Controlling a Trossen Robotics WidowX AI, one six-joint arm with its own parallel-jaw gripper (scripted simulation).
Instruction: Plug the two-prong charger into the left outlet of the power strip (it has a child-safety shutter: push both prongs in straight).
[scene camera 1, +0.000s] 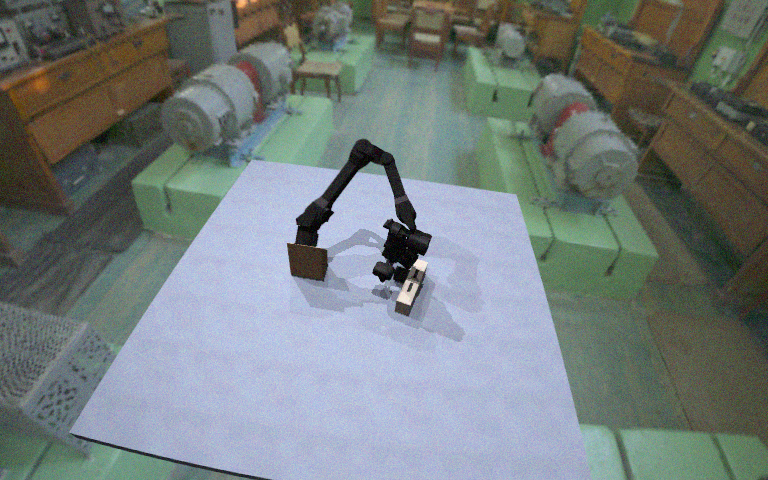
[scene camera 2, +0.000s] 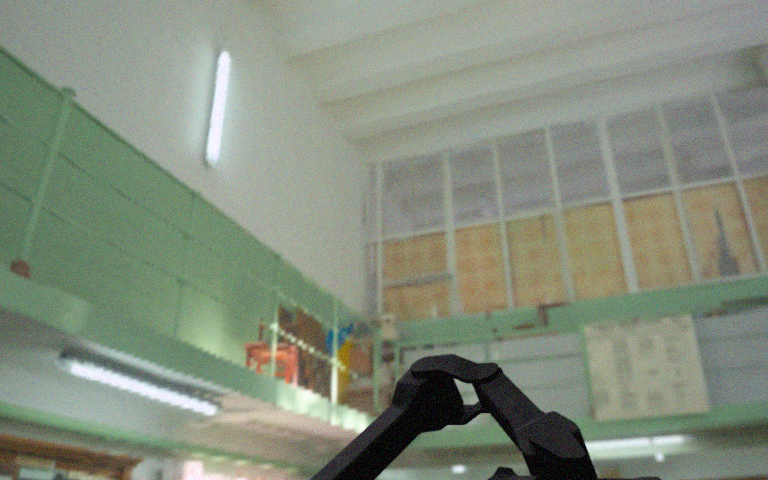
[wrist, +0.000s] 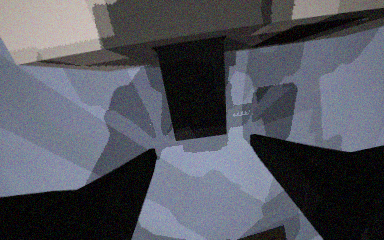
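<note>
Open and holding nothing, the gripper (scene camera 1: 387, 272) is visible in the scene, and the wrist view has the gripper (wrist: 202, 146) as well. There is also a black two-prong charger (wrist: 193, 74); in scene camera 2 the charger is out of frame.
</note>
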